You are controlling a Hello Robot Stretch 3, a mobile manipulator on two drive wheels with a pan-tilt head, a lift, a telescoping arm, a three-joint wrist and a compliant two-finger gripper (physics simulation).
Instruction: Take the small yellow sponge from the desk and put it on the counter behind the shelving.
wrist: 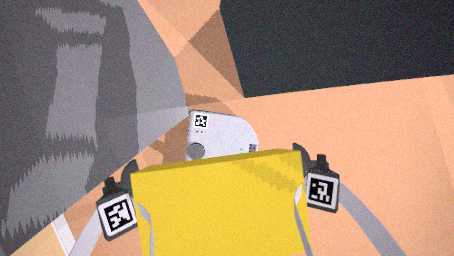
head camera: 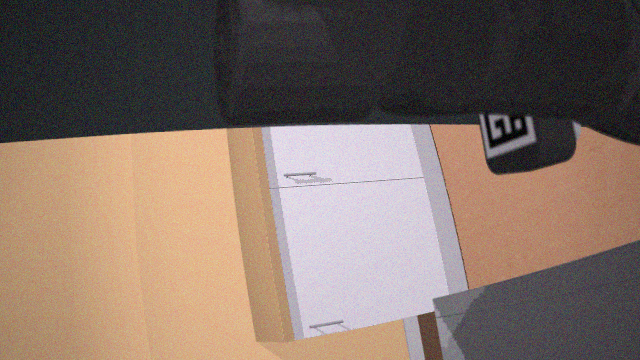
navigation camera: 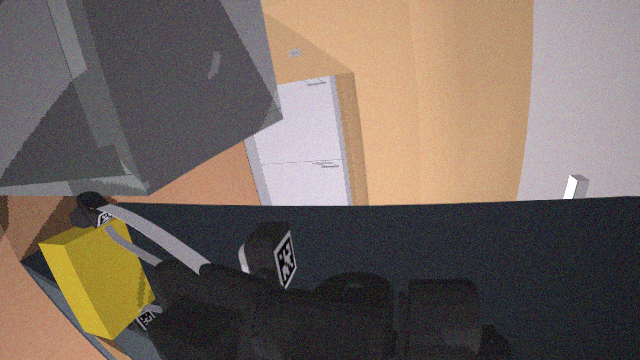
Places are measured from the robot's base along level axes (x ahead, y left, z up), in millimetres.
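Pixels of known places: gripper, fingertip midpoint: (navigation camera: 102, 262).
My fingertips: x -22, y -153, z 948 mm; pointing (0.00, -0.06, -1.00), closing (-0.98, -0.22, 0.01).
For each thing: its top centre in the pictures, then the offset to it from my fingertips. "spot": a spot on its surface instead.
- yellow sponge, top centre: (navigation camera: 115, 280) 4 mm back, 15 mm left, 58 mm up
- large grey block with lighter patches, surface spot: (head camera: 550, 310) spot: 150 mm ahead, 95 mm right, 112 mm up
The yellow sponge (navigation camera: 100, 285) (wrist: 220, 215) is between the two fingers of my gripper (navigation camera: 118, 262) (wrist: 217, 169), which is shut on it. The sponge fills the space between the fingertips and sticks out past them in the navigation view. In the head view the dark arm and wrist cover the top, and the sponge does not show. A large dark flat surface (navigation camera: 550, 260) (wrist: 345, 45) lies behind the arm in the navigation view and at the upper right in the wrist view. I cannot tell whether it is the desk or the counter.
A large grey block with lighter patches (head camera: 550, 310) (navigation camera: 175, 100) (wrist: 117, 100) stands to one side of the gripper. A white cabinet (head camera: 360, 240) (navigation camera: 305, 120) stands by the tan wall (head camera: 75, 240) (navigation camera: 465, 100). My white base (wrist: 222, 132) shows beyond the sponge, on the orange-brown floor (wrist: 390, 130).
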